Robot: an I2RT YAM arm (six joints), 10 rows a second.
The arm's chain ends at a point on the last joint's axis. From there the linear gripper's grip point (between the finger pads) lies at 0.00 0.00 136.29 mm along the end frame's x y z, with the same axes.
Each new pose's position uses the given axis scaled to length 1; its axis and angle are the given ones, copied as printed.
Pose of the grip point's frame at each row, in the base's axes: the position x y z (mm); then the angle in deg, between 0 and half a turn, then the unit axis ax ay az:
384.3 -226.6 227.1 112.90 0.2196 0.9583 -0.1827
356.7 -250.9 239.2 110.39 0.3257 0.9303 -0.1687
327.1 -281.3 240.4 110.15 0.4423 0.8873 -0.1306
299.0 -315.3 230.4 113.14 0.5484 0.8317 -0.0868
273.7 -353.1 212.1 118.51 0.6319 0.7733 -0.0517
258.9 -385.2 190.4 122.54 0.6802 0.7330 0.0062
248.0 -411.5 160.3 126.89 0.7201 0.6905 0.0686
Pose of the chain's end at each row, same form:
271.6 -165.9 273.8 112.90 0.2196 0.9583 -0.1827
248.0 -180.4 281.5 110.39 0.3257 0.9303 -0.1687
224.2 -203.5 284.2 110.15 0.4423 0.8873 -0.1306
203.8 -232.9 282.5 113.14 0.5484 0.8317 -0.0868
187.7 -269.4 276.6 118.51 0.6319 0.7733 -0.0517
173.8 -308.0 263.7 122.54 0.6802 0.7330 0.0062
162.0 -343.3 241.1 126.89 0.7201 0.6905 0.0686

